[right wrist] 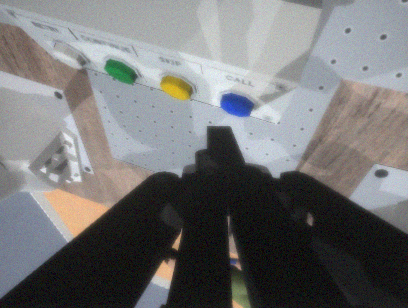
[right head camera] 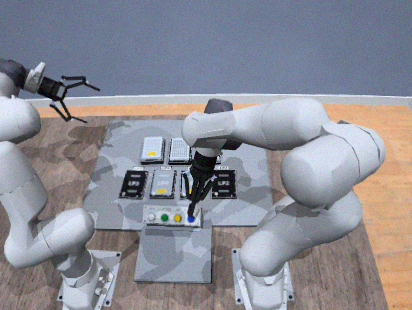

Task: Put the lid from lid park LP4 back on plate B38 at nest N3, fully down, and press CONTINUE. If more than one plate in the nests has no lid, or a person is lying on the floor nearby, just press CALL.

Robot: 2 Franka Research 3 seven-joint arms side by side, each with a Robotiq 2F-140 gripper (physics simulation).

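The button panel (right head camera: 171, 209) (right wrist: 150, 25) carries white, green CONTINUE (right head camera: 165, 217) (right wrist: 120, 72), yellow SKIP (right head camera: 178, 218) (right wrist: 176, 87) and blue CALL (right head camera: 191, 219) (right wrist: 237, 105) buttons. My right gripper (right head camera: 192, 215) (right wrist: 218, 145) is shut and empty, its tips near the CALL button; a gap shows in the right wrist view. My left gripper (right head camera: 93, 106) is open and empty, high at the left. In the back row, one plate (right head camera: 152, 149) bears a yellow label; another plate (right head camera: 180, 150) shows a well grid; a third is mostly hidden. A pale lid (right head camera: 162, 183) with a yellow label lies on a front-row park, its marking blurred.
Black park LP3 (right head camera: 134, 184) is at the front row's left, black park LP2 (right head camera: 224, 184) at its right. Between them, another yellow-labelled piece is partly hidden by my right gripper. The grey perforated board (right head camera: 250, 210) (right wrist: 350, 55) lies beneath. My right arm crosses above the nests' right side.
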